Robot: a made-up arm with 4 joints. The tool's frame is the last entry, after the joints.
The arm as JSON. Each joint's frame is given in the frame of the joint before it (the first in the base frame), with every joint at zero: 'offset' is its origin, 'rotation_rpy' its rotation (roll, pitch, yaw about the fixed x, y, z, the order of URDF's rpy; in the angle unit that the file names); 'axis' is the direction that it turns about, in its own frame. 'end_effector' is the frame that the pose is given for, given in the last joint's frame.
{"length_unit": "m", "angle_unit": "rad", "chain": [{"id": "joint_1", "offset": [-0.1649, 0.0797, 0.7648], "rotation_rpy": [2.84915, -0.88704, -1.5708], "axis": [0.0, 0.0, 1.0]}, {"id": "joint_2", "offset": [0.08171, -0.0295, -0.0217], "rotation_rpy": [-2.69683, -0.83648, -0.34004], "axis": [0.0, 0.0, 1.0]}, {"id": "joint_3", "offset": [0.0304, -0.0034, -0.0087], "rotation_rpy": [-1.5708, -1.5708, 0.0], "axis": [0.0, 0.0, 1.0]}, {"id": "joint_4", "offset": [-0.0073, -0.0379, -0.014], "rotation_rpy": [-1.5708, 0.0, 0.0], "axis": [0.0, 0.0, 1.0]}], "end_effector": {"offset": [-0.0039, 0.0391, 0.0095], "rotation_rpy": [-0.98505, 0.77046, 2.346]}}
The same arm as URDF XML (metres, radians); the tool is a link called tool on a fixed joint. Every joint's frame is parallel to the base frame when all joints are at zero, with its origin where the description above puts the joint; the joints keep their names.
<robot name="arm">
  <link name="base"/>
  <link name="link1"/>
  <link name="link2"/>
  <link name="link3"/>
  <link name="link4"/>
  <link name="tool"/>
  <joint name="joint_1" type="continuous">
    <parent link="base"/>
    <child link="link1"/>
    <origin xyz="-0.1649 0.0797 0.7648"/>
    <axis xyz="-0.288296 -0.742289 -0.604891"/>
  </joint>
  <joint name="joint_2" type="continuous">
    <parent link="link1"/>
    <child link="link2"/>
    <origin xyz="0.0345 -0.0421 0.0711"/>
    <axis xyz="0 0 1"/>
  </joint>
  <joint name="joint_3" type="continuous">
    <parent link="link2"/>
    <child link="link3"/>
    <origin xyz="-0.0034 -0.0304 -0.0087"/>
    <axis xyz="1 0 0"/>
  </joint>
  <joint name="joint_4" type="continuous">
    <parent link="link3"/>
    <child link="link4"/>
    <origin xyz="-0.014 0.0379 -0.0073"/>
    <axis xyz="0 -1 0"/>
  </joint>
  <joint name="tool_fixed" type="fixed">
    <parent link="link4"/>
    <child link="tool"/>
    <origin xyz="-0.0391 -0.0095 -0.0039" rpy="3.1285 0.5262 2.2052"/>
  </joint>
</robot>

